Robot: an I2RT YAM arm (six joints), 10 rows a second.
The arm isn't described. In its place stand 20 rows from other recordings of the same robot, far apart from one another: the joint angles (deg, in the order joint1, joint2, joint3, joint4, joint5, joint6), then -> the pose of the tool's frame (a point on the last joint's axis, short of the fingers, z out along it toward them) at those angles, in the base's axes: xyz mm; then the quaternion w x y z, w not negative.
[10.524, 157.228, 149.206, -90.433, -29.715, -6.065] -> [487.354, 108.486, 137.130, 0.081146, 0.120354, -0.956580, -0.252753]
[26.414, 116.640, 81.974, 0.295, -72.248, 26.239] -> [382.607, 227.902, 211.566, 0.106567, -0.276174, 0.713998, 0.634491]
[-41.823, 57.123, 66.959, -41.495, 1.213, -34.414] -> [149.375, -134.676, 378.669, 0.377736, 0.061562, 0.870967, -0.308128]
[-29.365, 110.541, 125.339, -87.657, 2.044, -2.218] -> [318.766, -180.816, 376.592, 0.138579, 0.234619, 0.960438, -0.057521]
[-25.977, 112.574, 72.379, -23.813, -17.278, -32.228] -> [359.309, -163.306, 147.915, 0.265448, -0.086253, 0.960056, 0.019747]
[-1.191, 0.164, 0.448, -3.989, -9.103, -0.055] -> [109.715, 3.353, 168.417, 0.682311, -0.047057, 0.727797, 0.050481]
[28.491, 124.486, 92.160, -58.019, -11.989, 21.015] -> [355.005, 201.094, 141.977, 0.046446, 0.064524, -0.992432, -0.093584]
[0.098, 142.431, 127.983, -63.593, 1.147, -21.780] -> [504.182, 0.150, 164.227, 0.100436, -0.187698, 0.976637, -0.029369]
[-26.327, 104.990, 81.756, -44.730, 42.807, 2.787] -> [325.059, -187.835, 234.199, 0.101127, 0.297202, 0.867005, -0.386972]
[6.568, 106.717, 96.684, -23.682, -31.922, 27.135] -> [429.327, 68.381, 324.897, 0.363719, 0.023729, 0.857319, 0.363523]
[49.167, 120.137, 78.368, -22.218, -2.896, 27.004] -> [275.411, 321.447, 124.909, 0.161900, -0.192795, 0.954779, 0.158161]
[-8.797, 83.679, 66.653, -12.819, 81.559, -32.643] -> [302.432, -82.436, 322.103, 0.154986, 0.184902, 0.708757, -0.662913]
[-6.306, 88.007, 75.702, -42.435, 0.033, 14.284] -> [324.271, -35.855, 294.258, 0.302154, 0.170408, 0.937673, 0.020795]
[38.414, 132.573, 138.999, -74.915, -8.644, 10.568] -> [369.162, 299.570, 293.369, 0.138652, -0.249369, 0.947473, 0.144519]
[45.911, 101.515, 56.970, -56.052, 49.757, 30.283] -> [208.464, 176.146, 147.746, 0.192529, -0.161302, 0.889656, -0.381348]
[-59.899, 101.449, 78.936, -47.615, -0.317, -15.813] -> [180.198, -310.453, 230.794, 0.137908, 0.369229, 0.913176, -0.103737]
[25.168, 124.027, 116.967, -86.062, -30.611, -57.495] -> [365.673, 191.853, 257.246, 0.048219, -0.631355, 0.728748, 0.260752]
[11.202, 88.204, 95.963, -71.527, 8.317, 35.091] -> [290.047, 52.192, 371.922, 0.235868, 0.217134, 0.946912, 0.024026]
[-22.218, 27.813, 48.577, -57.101, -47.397, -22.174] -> [77.799, -3.472, 321.514, 0.518169, -0.181102, 0.817159, 0.175938]
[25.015, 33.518, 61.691, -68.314, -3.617, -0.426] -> [63.639, 32.175, 357.236, 0.405537, -0.212555, 0.881200, 0.117671]
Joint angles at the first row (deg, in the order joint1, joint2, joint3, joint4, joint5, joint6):
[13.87, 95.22, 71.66, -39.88, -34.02, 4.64]
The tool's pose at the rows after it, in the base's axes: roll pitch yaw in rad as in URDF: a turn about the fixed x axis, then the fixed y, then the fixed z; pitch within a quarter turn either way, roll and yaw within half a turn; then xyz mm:
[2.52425 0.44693 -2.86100 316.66 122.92 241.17]
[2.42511 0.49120 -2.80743 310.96 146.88 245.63]
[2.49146 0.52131 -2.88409 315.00 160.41 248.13]
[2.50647 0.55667 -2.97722 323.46 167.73 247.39]
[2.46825 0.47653 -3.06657 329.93 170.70 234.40]
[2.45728 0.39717 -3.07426 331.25 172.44 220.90]
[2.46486 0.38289 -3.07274 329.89 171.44 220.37]
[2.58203 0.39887 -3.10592 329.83 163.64 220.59]
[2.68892 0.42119 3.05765 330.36 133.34 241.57]
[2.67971 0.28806 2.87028 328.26 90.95 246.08]
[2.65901 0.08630 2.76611 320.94 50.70 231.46]
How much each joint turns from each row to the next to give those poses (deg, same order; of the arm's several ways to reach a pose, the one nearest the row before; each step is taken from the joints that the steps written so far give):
[3.93, 0.02, 0.02, 0.13, -0.59, -2.75]
[3.67, 0.00, 0.00, 3.19, -5.31, 0.79]
[2.43, 0.07, 0.00, 5.43, 7.60, 6.71]
[0.94, 0.94, 0.00, 5.42, 5.01, 5.33]
[0.00, 2.38, 0.00, 1.26, 0.04, 5.81]
[0.02, 2.03, 0.00, -1.24, -1.59, 1.64]
[-0.04, -0.09, 0.00, -1.01, 0.09, -0.02]
[-0.46, -0.65, 0.00, -2.12, 7.30, -0.06]
[-3.74, -3.52, 1.25, -5.35, 7.75, 1.70]
[-6.71, -1.81, 0.11, -7.11, -1.53, 5.47]
[-7.28, 0.43, -1.64, -7.12, -6.66, 1.18]

